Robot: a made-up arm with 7 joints. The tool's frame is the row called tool. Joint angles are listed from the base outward. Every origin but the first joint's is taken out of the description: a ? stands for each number. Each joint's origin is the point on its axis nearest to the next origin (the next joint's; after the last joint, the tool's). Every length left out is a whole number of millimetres.
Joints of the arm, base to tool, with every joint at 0 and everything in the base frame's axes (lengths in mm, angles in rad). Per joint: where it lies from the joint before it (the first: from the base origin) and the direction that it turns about. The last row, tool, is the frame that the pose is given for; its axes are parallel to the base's.
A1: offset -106 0 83 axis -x
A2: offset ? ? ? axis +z
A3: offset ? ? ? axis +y
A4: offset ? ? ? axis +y
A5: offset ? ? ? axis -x
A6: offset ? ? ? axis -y
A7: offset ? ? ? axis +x
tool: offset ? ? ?
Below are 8 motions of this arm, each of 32 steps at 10 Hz.
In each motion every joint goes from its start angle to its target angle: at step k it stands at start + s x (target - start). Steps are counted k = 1, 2, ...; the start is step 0. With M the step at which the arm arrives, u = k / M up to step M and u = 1 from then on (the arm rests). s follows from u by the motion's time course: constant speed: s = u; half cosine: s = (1 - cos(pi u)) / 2; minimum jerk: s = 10 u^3 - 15 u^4 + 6 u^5.
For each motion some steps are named. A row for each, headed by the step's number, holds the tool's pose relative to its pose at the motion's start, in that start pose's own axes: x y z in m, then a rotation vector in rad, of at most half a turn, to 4 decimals.
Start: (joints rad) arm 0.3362 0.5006 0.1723 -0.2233 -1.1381 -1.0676 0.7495
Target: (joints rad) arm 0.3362 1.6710 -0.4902 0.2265 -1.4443 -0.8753 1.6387
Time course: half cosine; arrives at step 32
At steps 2, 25, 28, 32:
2: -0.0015 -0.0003 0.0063 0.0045 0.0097 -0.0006
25: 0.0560 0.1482 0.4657 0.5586 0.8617 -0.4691
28: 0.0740 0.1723 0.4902 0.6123 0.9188 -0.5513
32: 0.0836 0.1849 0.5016 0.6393 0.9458 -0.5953

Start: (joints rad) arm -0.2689 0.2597 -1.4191 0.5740 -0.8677 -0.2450 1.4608
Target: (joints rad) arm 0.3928 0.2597 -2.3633 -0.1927 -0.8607 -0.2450 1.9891
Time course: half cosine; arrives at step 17
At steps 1, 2, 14, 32:
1: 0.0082 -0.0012 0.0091 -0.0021 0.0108 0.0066
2: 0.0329 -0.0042 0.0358 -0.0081 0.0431 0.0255
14: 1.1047 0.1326 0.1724 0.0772 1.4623 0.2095
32: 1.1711 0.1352 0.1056 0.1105 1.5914 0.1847

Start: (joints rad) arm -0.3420 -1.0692 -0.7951 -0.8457 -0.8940 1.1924 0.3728
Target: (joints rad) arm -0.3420 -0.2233 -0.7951 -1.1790 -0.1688 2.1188 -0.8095
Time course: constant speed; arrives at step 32
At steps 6, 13, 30, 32:
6: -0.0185 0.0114 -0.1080 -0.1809 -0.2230 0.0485
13: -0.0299 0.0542 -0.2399 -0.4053 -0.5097 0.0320
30: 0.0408 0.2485 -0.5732 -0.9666 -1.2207 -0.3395
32: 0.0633 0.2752 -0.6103 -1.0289 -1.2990 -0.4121

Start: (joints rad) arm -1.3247 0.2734 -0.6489 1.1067 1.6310 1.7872 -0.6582
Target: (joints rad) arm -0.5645 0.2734 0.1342 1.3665 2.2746 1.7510 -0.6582
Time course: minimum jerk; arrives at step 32
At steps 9, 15, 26, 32:
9: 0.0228 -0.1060 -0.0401 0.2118 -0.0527 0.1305
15: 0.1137 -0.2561 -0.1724 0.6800 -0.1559 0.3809
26: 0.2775 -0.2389 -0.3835 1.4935 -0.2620 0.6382
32: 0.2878 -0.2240 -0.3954 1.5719 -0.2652 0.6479

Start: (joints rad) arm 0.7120 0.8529 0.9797 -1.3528 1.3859 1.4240 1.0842
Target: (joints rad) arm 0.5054 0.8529 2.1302 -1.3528 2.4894 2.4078 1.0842
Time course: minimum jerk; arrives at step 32
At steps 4, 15, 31, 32:
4: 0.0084 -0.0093 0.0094 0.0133 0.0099 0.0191
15: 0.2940 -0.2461 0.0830 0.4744 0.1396 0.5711
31: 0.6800 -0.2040 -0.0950 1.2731 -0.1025 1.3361
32: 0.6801 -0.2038 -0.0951 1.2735 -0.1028 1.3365

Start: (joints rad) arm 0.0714 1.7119 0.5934 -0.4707 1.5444 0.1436 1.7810
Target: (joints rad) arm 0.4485 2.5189 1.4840 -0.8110 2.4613 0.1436 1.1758
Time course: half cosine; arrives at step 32
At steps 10, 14, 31, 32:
10: 0.0085 -0.0429 0.3218 -0.3205 0.2451 0.1625
14: 0.0857 -0.0559 0.5604 -0.5816 0.4000 0.3530
31: 0.5124 0.0591 1.0665 -1.3648 0.4876 1.2787
32: 0.5140 0.0599 1.0677 -1.3675 0.4862 1.2831

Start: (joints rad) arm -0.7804 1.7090 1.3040 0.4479 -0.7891 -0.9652 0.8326
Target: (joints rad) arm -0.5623 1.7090 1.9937 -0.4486 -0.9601 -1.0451 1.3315
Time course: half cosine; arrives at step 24
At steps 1, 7, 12, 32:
1: -0.0005 -0.0009 -0.0008 0.0025 0.0008 0.0001
7: -0.0246 -0.0375 -0.0394 0.1136 0.0353 0.0018
12: -0.0753 -0.0776 -0.1041 0.2899 0.0914 -0.0020
32: -0.1831 -0.0896 -0.2080 0.5777 0.1850 -0.0263

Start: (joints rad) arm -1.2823 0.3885 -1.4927 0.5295 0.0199 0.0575 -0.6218
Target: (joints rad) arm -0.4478 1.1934 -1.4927 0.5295 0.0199 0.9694 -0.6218
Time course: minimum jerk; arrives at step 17
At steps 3, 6, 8, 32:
3: 0.0009 -0.0112 -0.0199 0.0127 -0.0463 0.0216
6: 0.0123 -0.0596 -0.1072 0.0987 -0.2472 0.1234
8: 0.0279 -0.0986 -0.1796 0.2268 -0.4127 0.2213
32: 0.0089 -0.1751 -0.2560 0.6933 -0.5941 0.4010

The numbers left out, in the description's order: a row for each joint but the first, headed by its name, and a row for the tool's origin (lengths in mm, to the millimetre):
A2: 0 -100 14
A3: 35 54 0
A4: -62 0 -253
A5: -213 0 -244
A6: 0 -58 -68
A7: -446 0 -63
tool: 0 -238 39

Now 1 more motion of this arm.
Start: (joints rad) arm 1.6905 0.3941 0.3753 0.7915 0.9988 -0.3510 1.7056
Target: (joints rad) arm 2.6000 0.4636 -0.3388 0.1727 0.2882 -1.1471 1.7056
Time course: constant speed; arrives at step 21
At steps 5, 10, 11, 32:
5: 0.0410 0.0387 -0.1585 0.1643 -0.2545 -0.1408
10: 0.1373 0.0569 -0.2352 0.3044 -0.4588 -0.2106
11: 0.1587 0.0575 -0.2397 0.3281 -0.4926 -0.2167
32: 0.3198 0.0308 -0.1097 0.4432 -0.6829 -0.1862

